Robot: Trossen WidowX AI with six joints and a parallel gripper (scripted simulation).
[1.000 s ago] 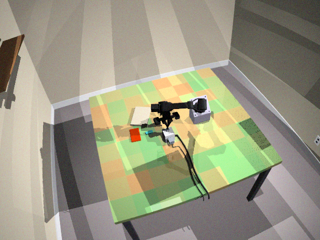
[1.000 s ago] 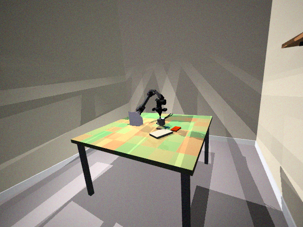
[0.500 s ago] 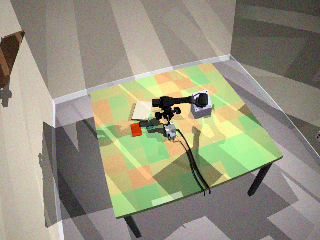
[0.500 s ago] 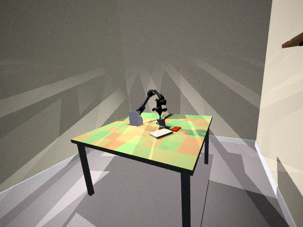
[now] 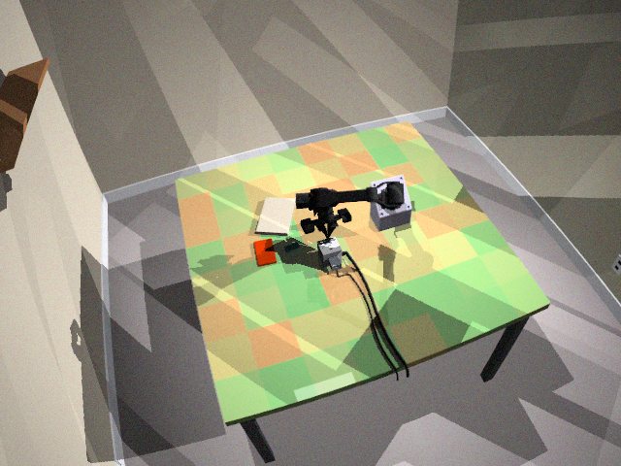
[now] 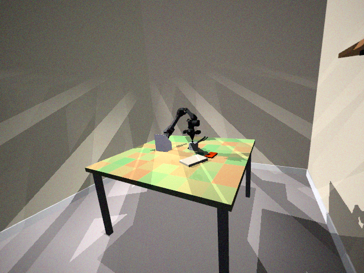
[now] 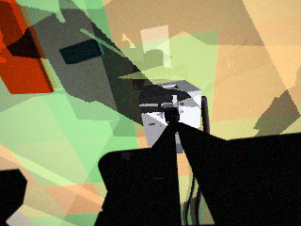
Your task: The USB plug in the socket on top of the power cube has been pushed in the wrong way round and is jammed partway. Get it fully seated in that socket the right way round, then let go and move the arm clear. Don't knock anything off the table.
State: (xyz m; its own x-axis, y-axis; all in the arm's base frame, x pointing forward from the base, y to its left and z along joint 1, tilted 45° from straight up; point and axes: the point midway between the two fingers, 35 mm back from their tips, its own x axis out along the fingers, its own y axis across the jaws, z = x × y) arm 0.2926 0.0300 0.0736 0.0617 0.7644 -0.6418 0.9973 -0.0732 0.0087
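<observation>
Now: the dark USB plug 2 cm below my gripper tip. Round my gripper tip: beige pad: 29 cm to the right, 13 cm ahead, 10 cm below; then cyan block: 12 cm ahead, 11 cm below, 10 cm to the right.
</observation>
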